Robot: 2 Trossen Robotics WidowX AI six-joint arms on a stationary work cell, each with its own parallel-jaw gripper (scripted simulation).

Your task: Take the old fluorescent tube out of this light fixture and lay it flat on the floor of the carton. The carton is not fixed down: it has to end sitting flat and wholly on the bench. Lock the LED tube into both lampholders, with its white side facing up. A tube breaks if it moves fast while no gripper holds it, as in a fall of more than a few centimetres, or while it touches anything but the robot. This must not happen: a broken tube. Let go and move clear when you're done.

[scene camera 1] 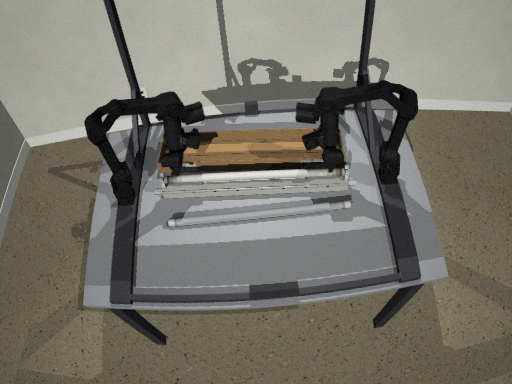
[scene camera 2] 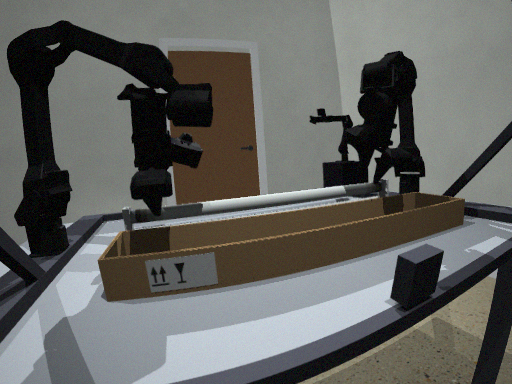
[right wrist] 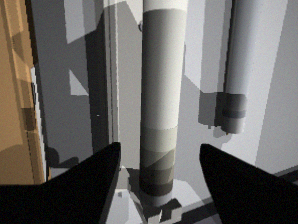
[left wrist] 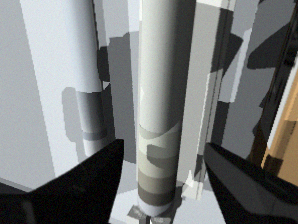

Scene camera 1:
left gripper: 329, 168
right gripper: 179, 171
LED tube: 311, 208
carton: 284, 149
old fluorescent tube: 295, 173
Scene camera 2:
left gripper: 157, 208
right gripper: 368, 178
carton: 394, 220
old fluorescent tube: 144, 215
small black block: 417, 271
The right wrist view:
right gripper: 160, 150
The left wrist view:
left gripper: 164, 148
